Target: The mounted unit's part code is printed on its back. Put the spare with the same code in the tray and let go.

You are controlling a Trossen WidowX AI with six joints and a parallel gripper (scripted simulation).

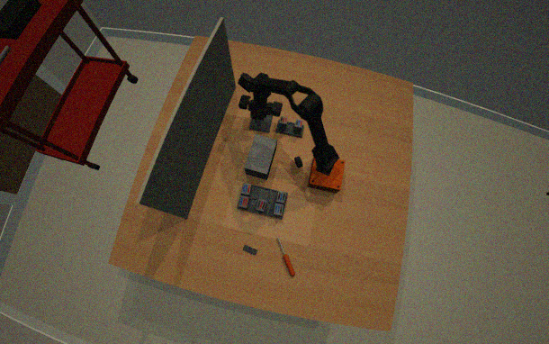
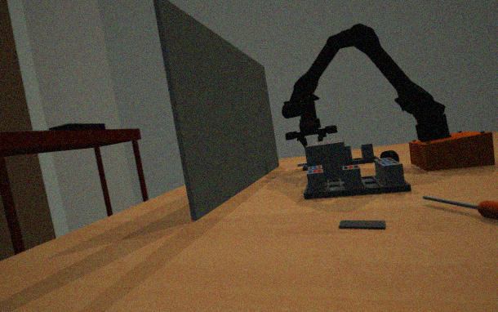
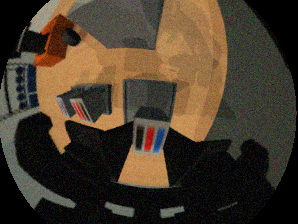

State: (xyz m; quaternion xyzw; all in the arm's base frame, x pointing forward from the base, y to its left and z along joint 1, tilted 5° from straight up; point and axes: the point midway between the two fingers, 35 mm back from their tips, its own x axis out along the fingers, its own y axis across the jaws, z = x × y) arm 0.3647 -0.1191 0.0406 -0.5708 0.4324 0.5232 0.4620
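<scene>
Right now the spare part is 2 cm above my gripper tip. Also, from my gripper tip: flat grey tray (4 cm below); then grey box-shaped mounted unit (20 cm to the left, 10 cm behind, 1 cm above); then tall grey panel (23 cm to the left, 18 cm above, 15 cm ahead).
</scene>
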